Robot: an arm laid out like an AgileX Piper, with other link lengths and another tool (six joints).
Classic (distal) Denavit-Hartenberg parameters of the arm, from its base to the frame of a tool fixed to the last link. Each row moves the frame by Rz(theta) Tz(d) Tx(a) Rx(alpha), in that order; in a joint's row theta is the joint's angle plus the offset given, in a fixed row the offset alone. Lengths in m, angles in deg.
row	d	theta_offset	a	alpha
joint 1	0.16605	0	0	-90
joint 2	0	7.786	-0.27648	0
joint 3	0	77.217	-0.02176	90
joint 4	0.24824	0	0	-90
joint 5	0	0	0	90
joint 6	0.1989	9	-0.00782	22.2
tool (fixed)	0.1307	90	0	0
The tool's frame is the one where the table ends.
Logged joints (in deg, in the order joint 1, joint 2, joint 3, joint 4, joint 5, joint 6), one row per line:
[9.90, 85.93, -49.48, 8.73, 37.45, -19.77]
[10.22, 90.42, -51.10, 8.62, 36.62, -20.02]
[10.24, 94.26, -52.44, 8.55, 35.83, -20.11]
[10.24, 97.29, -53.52, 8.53, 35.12, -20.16]
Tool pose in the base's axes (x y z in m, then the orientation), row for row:
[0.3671, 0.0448, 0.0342, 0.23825, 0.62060, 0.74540, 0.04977]
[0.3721, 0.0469, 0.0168, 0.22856, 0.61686, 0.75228, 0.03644]
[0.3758, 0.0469, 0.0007, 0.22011, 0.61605, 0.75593, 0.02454]
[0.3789, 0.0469, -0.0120, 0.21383, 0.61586, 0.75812, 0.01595]
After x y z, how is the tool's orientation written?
As a quaternion, w x y z.
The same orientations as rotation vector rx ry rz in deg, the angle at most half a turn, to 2 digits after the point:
[97.40, 116.99, 7.81]
[97.31, 118.67, 5.75]
[97.62, 119.78, 3.89]
[97.91, 120.53, 2.54]

